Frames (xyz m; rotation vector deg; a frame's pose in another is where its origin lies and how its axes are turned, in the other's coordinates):
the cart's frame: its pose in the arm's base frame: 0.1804 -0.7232 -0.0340 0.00 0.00 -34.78
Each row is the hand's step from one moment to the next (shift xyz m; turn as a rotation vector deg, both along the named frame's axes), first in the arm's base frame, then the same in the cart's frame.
Working: the arm's base frame: its pose in the cart's frame: -0.5607 0.4911 0.0340 0.00 0.00 34.78

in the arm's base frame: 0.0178 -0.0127 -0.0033 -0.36 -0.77 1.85
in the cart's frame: 0.0219 -0.0003 -0.0033 0.14 -0.84 1.85
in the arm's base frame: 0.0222 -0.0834 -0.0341 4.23 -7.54 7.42
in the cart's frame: 0.0658 -0.0558 -0.0341 7.78 -3.78 7.42
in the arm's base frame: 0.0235 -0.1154 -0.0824 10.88 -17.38 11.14
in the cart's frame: 0.0851 -0.0814 -0.0824 18.85 -8.07 11.14
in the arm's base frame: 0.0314 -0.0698 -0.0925 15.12 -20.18 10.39
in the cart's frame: 0.0656 -0.0394 -0.0925 23.93 -7.95 10.39
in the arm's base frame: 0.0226 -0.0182 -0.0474 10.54 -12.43 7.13
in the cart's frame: 0.0289 -0.0021 -0.0474 15.75 -4.20 7.13
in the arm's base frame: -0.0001 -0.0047 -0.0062 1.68 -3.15 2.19
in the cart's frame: 0.0026 -0.0039 -0.0062 3.18 -1.63 2.19
